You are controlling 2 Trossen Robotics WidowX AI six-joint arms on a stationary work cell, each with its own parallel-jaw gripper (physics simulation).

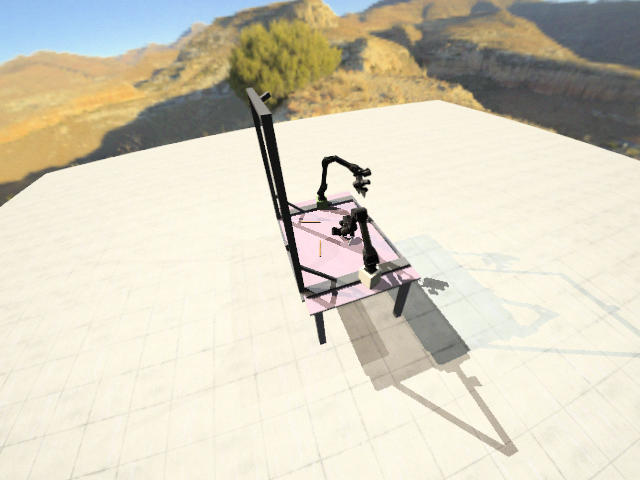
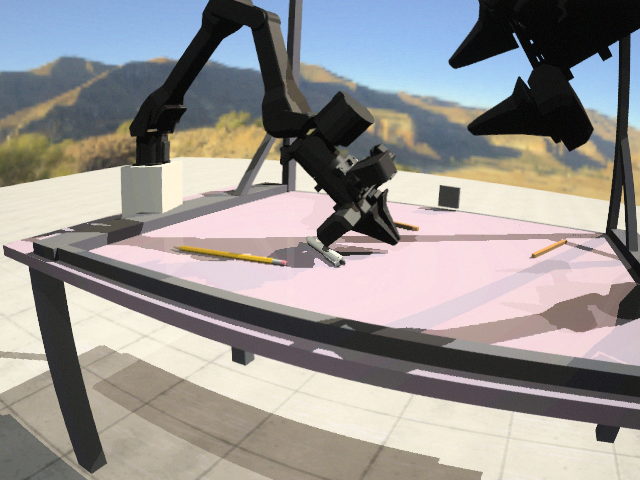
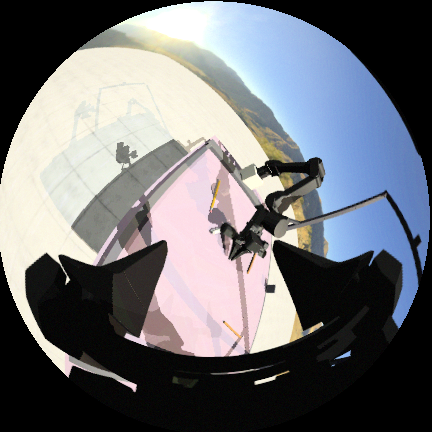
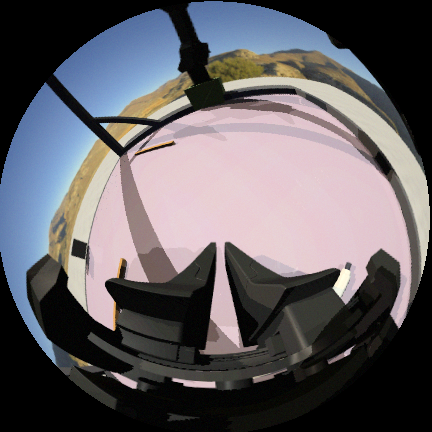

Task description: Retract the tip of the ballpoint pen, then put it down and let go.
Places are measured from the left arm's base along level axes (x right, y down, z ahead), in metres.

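Where they show: left gripper, fingertip midpoint: (image 1: pixel 362 196) (image 2: pixel 460 95) (image 3: pixel 221 246); right gripper, fingertip midpoint: (image 1: pixel 338 233) (image 2: pixel 397 242) (image 3: pixel 229 259) (image 4: pixel 219 246); left arm's base at its link origin: (image 1: pixel 321 198) (image 3: pixel 198 387) (image 4: pixel 202 81); right arm's base at its link origin: (image 1: pixel 370 269) (image 2: pixel 151 164) (image 3: pixel 258 173).
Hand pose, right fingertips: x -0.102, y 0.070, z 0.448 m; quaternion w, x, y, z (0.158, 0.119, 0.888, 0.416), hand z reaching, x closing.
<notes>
Each offset is from my right fingertips to the top centre of the thing. "*": to the spot under its first point. Level surfaces: height alone.
The ballpoint pen {dx -0.090, dy -0.001, dz +0.073 m} (image 2: pixel 324 251) (image 3: pixel 215 231) (image 4: pixel 342 281) is short, thick and whitish grey, with a dark end. It lies on the pink table {dy +0.015 m} (image 2: pixel 439 289) close beside and partly behind one finger's outer side of my right gripper (image 2: pixel 395 240) (image 3: pixel 231 257) (image 4: pixel 220 245). That gripper is shut, its fingertips nearly together and low over the table. I see no pen between them. Whether the pen's tip is out is too small to tell. My left gripper (image 1: pixel 363 195) (image 2: pixel 461 97) (image 3: pixel 221 246) is wide open and empty, high above the table, far from the pen.
A yellow pencil {dx -0.206, dy +0.006, dz +0.157 m} (image 2: pixel 232 254) (image 3: pixel 215 195) lies near the pen. One orange pencil {dx +0.156, dy +0.008, dz +0.132 m} (image 1: pixel 320 248) (image 2: pixel 408 226) (image 4: pixel 121 270) lies behind the right gripper. Another orange pencil {dx +0.225, dy +0.008, dz -0.210 m} (image 1: pixel 310 222) (image 2: pixel 549 248) (image 3: pixel 232 329) (image 4: pixel 155 148) lies near a black frame post {* dx +0.444, dy -0.177, dz -0.330 m} (image 2: pixel 624 155).
</notes>
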